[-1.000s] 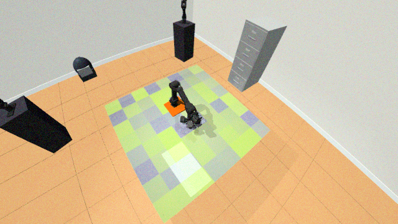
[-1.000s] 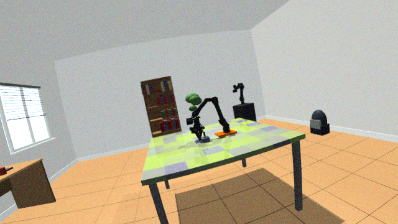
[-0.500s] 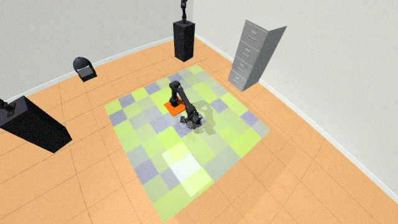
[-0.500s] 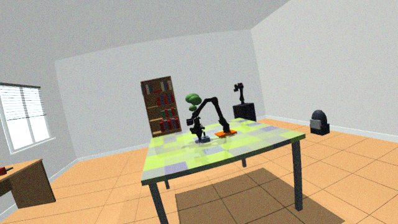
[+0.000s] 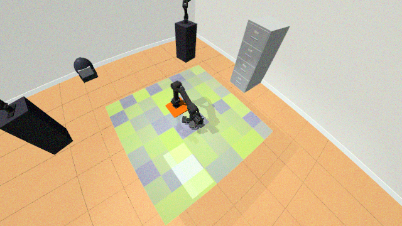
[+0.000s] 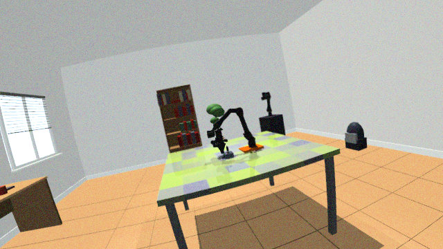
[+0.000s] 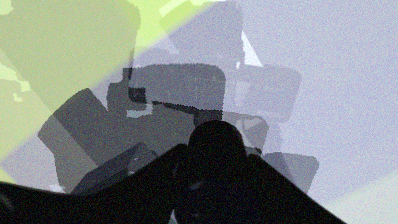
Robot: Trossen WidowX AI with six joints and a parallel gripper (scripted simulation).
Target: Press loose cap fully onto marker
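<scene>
Now: gripper tip 1 cm past the holder block, 11 cm to the right of it and 1 cm above it. Round my gripper tip: dark marker cap 1 cm above.
</scene>
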